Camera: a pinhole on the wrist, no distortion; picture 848 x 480 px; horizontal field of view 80.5 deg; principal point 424.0 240.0 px. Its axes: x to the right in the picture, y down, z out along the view. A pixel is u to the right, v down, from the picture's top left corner.
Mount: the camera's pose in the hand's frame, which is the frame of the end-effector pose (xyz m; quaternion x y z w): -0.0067 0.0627 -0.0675 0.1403 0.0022 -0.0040 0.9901
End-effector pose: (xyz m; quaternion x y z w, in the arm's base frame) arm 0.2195 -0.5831 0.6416 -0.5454 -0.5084 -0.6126 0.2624
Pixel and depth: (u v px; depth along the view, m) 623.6 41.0 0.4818
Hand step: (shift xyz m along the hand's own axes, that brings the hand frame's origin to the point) 0.1852 -0.2565 0.3411
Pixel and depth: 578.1 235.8 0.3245
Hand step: 0.0942 -0.0308 0.2429
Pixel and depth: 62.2 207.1 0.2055
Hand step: -0.1546 -0.0063 0.1270
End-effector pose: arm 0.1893 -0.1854 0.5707 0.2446 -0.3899 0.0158 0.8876
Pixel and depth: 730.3 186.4 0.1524
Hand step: 0.0869 0.0040 0.0739
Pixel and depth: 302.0 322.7 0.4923
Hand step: -0.1243 0.0049 0.4287
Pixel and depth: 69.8 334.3 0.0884
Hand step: -0.0688 0.0546 0.0224
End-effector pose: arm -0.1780 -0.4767 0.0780 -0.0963 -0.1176 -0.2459 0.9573
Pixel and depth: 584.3 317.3 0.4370
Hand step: 0.1351 0.0051 0.3703
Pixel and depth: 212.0 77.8 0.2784
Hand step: -0.1244 -0.1004 0.1755
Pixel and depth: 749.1 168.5 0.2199
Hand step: 0.1365 -0.0296 0.1342
